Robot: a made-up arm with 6 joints.
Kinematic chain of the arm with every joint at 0, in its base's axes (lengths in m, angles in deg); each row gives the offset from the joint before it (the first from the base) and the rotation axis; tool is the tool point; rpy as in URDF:
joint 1: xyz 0.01 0 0.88 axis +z
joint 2: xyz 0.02 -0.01 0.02 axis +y
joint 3: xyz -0.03 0 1.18 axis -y
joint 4: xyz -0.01 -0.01 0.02 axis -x
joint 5: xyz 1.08 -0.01 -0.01 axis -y
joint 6: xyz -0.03 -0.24 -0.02 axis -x
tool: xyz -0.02 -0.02 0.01 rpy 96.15 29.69 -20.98
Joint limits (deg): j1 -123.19..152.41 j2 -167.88..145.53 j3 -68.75..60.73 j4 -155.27..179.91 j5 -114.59..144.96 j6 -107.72..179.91
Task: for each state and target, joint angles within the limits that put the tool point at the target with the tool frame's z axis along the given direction. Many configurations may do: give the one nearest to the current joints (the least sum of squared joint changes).
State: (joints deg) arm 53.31 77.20 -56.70 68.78 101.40 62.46
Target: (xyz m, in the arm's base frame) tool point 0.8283 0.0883 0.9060 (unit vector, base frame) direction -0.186 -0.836 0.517
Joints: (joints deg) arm 22.94 26.07 -56.78 41.76 119.11 80.98
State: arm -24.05 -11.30 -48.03 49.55 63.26 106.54
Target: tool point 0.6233 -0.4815 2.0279 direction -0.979 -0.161 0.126
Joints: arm -21.76 -16.01 -25.17 51.43 90.13 75.95
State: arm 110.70 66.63 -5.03 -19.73 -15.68 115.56
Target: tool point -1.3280 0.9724 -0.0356 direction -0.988 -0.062 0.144
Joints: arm 152.41 91.60 21.60 14.33 -34.32 114.16
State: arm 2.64 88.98 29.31 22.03 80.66 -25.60
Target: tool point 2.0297 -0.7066 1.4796 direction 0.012 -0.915 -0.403
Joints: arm -11.39 63.41 60.73 24.36 48.54 -38.59
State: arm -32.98 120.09 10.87 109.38 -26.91 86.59
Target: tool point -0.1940 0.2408 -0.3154 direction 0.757 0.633 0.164
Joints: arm -33.59 145.53 -33.33 116.52 -7.82 77.96
